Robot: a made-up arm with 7 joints. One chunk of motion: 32 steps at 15 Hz.
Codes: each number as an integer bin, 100 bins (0 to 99) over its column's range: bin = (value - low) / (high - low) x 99, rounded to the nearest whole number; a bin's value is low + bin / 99 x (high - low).
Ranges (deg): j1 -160..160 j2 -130..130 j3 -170.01..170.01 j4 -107..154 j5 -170.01..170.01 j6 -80.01..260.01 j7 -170.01..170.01
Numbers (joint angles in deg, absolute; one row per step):
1: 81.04 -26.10 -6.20 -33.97 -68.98 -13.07 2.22
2: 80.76 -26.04 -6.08 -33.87 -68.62 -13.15 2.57
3: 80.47 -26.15 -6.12 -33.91 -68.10 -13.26 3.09
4: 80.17 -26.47 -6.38 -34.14 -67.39 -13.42 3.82
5: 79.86 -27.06 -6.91 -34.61 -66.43 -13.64 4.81
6: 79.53 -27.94 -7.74 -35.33 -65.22 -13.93 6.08
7: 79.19 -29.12 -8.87 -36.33 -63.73 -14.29 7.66
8: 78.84 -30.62 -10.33 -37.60 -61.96 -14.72 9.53
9: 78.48 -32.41 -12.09 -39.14 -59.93 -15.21 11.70
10: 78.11 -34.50 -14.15 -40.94 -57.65 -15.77 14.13
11: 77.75 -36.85 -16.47 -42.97 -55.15 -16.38 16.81
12: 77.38 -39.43 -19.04 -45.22 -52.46 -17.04 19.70
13: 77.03 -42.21 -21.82 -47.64 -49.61 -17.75 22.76
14: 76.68 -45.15 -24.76 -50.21 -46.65 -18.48 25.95
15: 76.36 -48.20 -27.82 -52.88 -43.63 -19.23 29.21
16: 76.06 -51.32 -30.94 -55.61 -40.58 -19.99 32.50
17: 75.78 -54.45 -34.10 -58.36 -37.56 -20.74 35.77
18: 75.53 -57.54 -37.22 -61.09 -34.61 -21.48 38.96
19: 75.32 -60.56 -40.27 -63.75 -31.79 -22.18 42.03
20: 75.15 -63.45 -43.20 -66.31 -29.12 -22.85 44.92
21: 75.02 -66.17 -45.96 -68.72 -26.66 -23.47 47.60
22: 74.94 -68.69 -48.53 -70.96 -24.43 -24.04 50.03
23: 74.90 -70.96 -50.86 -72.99 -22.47 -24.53 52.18
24: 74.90 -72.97 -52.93 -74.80 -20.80 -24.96 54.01
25: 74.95 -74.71 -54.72 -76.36 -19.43 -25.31 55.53
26: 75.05 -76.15 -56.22 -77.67 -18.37 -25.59 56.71
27: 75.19 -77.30 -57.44 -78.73 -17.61 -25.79 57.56
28: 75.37 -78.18 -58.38 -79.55 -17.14 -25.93 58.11
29: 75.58 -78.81 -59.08 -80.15 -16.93 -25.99 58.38
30: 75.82 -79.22 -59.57 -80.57 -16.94 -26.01 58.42
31: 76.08 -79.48 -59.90 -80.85 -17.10 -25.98 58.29
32: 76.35 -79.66 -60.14 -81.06 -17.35 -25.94 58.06
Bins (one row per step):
1: 75 40 48 28 29 19 50
2: 74 40 48 28 30 19 50
3: 74 40 48 28 30 19 50
4: 74 39 48 28 30 19 51
5: 74 39 47 27 30 19 51
6: 74 39 47 27 31 19 51
7: 74 38 47 27 31 19 52
8: 74 38 46 26 31 19 52
9: 74 37 46 26 32 19 53
10: 74 36 45 25 33 19 54
11: 74 35 45 24 33 19 54
12: 73 34 44 23 34 18 55
13: 73 33 43 23 35 18 56
14: 73 32 42 22 36 18 57
15: 73 31 41 21 37 18 58
16: 73 30 40 19 38 17 59
17: 73 29 40 18 39 17 60
18: 73 28 39 17 39 17 61
19: 73 26 38 16 40 17 62
20: 73 25 37 15 41 17 63
21: 73 24 36 15 42 16 63
22: 73 23 35 14 42 16 64
23: 73 22 35 13 43 16 65
24: 73 22 34 12 43 16 65
25: 73 21 34 12 44 16 66
26: 73 21 33 11 44 16 66
27: 73 20 33 11 44 16 66
28: 73 20 33 10 45 16 66
29: 73 19 32 10 45 16 66
30: 73 19 32 10 45 16 67
31: 73 19 32 10 45 16 66
32: 73 19 32 10 44 16 66

